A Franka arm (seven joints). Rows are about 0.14 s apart.
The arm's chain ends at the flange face. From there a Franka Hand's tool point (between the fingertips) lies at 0.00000 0.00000 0.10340 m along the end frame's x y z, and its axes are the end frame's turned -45 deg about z.
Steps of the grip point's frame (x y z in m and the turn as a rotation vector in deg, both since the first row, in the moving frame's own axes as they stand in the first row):
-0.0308, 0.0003, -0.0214, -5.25, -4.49, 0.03
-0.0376, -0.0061, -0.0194, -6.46, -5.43, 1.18
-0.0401, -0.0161, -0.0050, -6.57, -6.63, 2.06
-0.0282, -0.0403, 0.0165, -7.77, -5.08, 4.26
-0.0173, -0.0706, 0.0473, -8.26, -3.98, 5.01
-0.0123, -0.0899, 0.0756, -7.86, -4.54, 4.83
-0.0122, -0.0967, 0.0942, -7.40, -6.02, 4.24
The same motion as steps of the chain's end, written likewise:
-0.0225, 0.0096, -0.0206, -6.89, 0.54, 0.03
-0.0321, 0.0071, -0.0183, -8.41, 0.73, 1.18
-0.0394, 0.0002, -0.0036, -9.33, -0.04, 2.06
-0.0512, -0.0250, 0.0179, -9.09, 1.90, 4.26
-0.0669, -0.0535, 0.0486, -8.65, 3.03, 5.01
-0.0758, -0.0708, 0.0769, -8.77, 2.35, 4.83
-0.0781, -0.0768, 0.0956, -9.49, 0.98, 4.24

